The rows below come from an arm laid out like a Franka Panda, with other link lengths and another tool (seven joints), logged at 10 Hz.
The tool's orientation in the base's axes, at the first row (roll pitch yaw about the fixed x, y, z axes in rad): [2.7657 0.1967 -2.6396]
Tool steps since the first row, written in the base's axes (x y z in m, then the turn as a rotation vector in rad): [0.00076 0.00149 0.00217 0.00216 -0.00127 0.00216]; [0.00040 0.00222 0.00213 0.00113 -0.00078 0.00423]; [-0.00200 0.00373 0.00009 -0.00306 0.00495 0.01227]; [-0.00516 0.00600 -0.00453 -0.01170 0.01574 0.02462]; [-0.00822 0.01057 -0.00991 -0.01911 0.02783 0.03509]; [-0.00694 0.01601 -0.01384 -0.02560 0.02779 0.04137]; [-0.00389 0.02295 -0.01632 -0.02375 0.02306 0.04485]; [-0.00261 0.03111 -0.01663 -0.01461 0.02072 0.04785]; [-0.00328 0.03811 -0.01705 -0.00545 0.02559 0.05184]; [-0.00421 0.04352 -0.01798 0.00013 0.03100 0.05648]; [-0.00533 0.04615 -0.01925 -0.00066 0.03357 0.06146]
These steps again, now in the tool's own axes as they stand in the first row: [-0.00178 0.00156 -0.00138 -0.00168 -0.00132 -0.00253]; [-0.00181 0.00230 -0.00104 -0.00143 0.00034 -0.00420]; [-0.00006 0.00397 0.00148 -0.00210 0.00984 -0.00911]; [0.00249 0.00569 0.00668 -0.00218 0.02713 -0.01582]; [0.00402 0.00888 0.01351 -0.00356 0.04412 -0.02029]; [0.00112 0.01106 0.01930 0.00081 0.04966 -0.02592]; [-0.00430 0.01403 0.02435 0.00077 0.04628 -0.03107]; [-0.00919 0.01964 0.02795 -0.00657 0.04087 -0.03492]; [-0.01183 0.02530 0.03121 -0.01752 0.04143 -0.03672]; [-0.01340 0.02966 0.03429 -0.02578 0.04448 -0.03884]; [-0.01343 0.03183 0.03654 -0.02729 0.04868 -0.04232]
